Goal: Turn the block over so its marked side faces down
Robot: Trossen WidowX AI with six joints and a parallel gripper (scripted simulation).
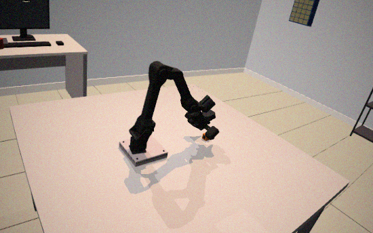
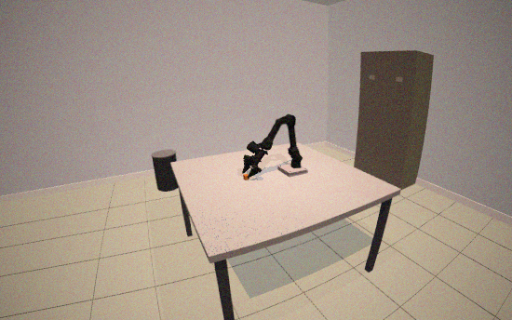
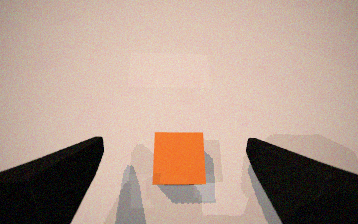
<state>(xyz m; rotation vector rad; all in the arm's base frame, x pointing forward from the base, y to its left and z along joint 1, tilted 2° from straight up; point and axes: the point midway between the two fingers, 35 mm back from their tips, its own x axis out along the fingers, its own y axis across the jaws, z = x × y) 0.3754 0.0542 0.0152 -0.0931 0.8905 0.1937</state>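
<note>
The orange block is 2 cm behind my gripper tip and 1 cm below it.
</note>
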